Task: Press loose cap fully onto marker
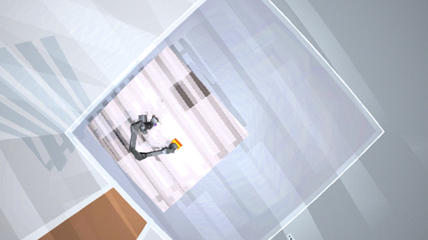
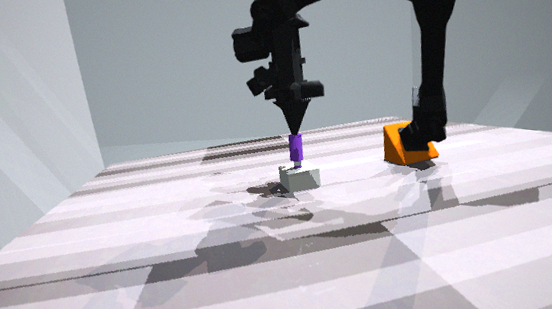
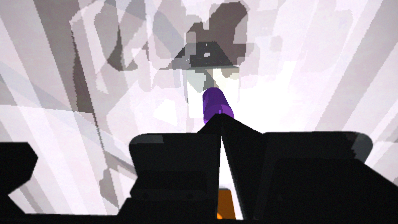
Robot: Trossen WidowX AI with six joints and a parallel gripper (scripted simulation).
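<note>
The purple cap is 30 mm below my gripper tip. The rest, counted from my gripper tip: white holder block 90 mm below; purple marker 30 mm below.
</note>
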